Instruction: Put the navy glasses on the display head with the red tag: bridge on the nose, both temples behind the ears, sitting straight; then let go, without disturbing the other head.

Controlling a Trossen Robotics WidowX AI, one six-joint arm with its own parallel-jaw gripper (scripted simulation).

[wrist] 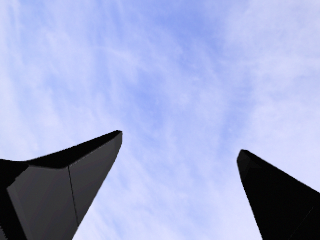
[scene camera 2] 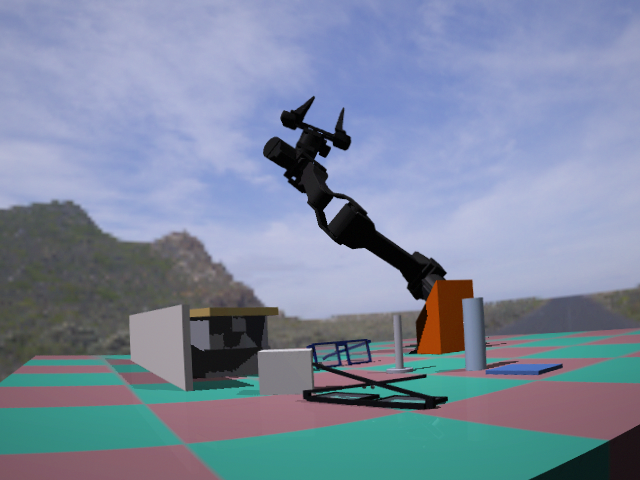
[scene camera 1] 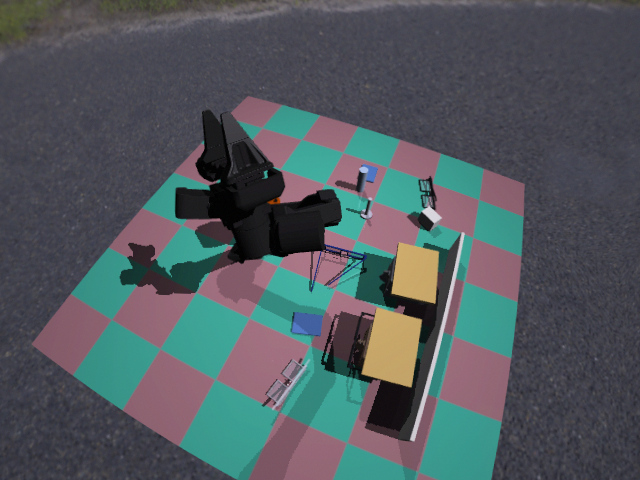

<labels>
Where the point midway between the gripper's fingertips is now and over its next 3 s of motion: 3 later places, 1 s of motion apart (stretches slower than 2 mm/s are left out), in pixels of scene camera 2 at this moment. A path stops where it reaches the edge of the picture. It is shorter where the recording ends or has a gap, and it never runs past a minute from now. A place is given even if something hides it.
The gripper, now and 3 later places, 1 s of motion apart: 329, 102; 380, 176; 334, 298; 276, 344
</labels>
